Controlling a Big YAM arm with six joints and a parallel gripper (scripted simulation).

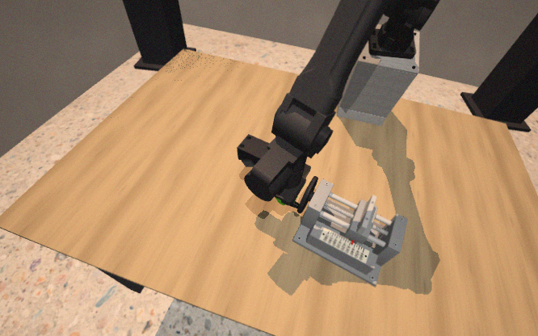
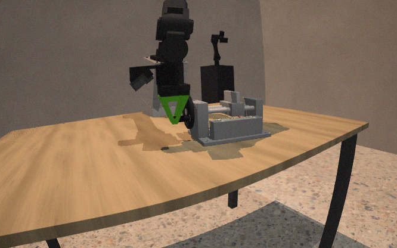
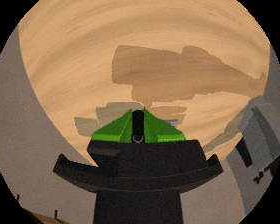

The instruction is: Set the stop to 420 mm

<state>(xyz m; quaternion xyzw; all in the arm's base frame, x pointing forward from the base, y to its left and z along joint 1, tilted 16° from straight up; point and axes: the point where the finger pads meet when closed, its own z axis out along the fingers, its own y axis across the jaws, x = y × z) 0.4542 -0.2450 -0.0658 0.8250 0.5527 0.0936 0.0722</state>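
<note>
My hand is 30 mm to the right of the black handwheel. From my hand the other things lie so: sliding stop block (50 mm ahead, 170 mm to the left, 30 mm above).
</note>
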